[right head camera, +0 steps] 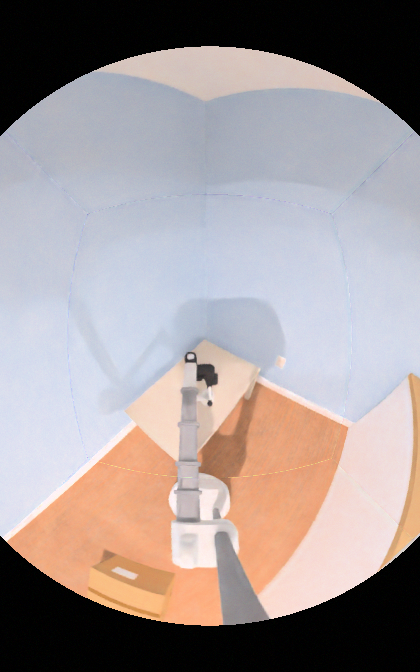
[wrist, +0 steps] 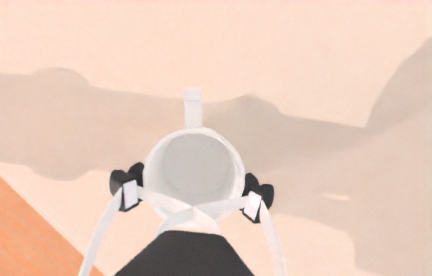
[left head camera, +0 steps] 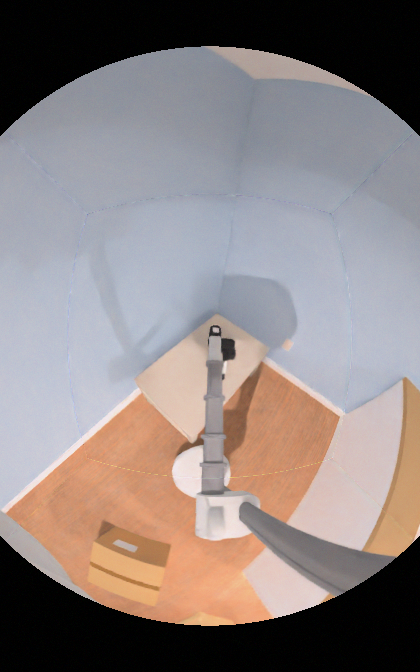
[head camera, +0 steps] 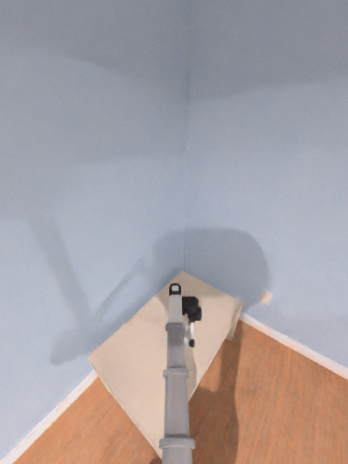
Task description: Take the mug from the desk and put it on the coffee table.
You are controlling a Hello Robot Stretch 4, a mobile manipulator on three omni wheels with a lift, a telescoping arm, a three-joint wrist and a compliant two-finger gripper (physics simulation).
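Frame: origin at the robot's base, x right, y ahead, z up, level; centimetres.
Where they show: gripper, between the fingertips: point(wrist: 193, 183) point(head camera: 190, 336).
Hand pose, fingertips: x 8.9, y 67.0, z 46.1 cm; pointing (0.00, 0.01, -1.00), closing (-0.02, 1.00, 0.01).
After its pixels a point has its place.
The white mug point(wrist: 197, 165) @(x 7.7, y 67.2, z 43.0 cm) is upright between the fingers in the wrist view, its open top facing the camera and its handle pointing to the top of the view. My gripper point(wrist: 193, 183) @(x 8.9, y 67.0, z 46.1 cm) point(head camera: 192, 343) point(right head camera: 209, 403) is shut on the mug, with a black fingertip on each side. Both are over the pale coffee table point(head camera: 130, 360) @(x -25.1, y 55.8, z 42.2 cm) point(left head camera: 172, 385) point(right head camera: 155, 410) point(wrist: 300, 40) @(x -7.4, y 76.7, z 42.2 cm), close to its top. The frames do not show clearly whether the mug's base touches it. In the head views, the arm and wrist mostly hide the mug. The desk cannot be made out for certain.
The coffee table stands in a corner against blue walls point(head camera: 90, 200) @(x -39.1, y 88.6, z 122.8 cm) point(right head camera: 280, 250). The round white base point(left head camera: 186, 470) point(right head camera: 180, 500) is by its near corner. A brown box point(left head camera: 127, 575) point(right head camera: 130, 590) sits on the floor at lower left. A white and tan furniture piece point(left head camera: 370, 465) is at right.
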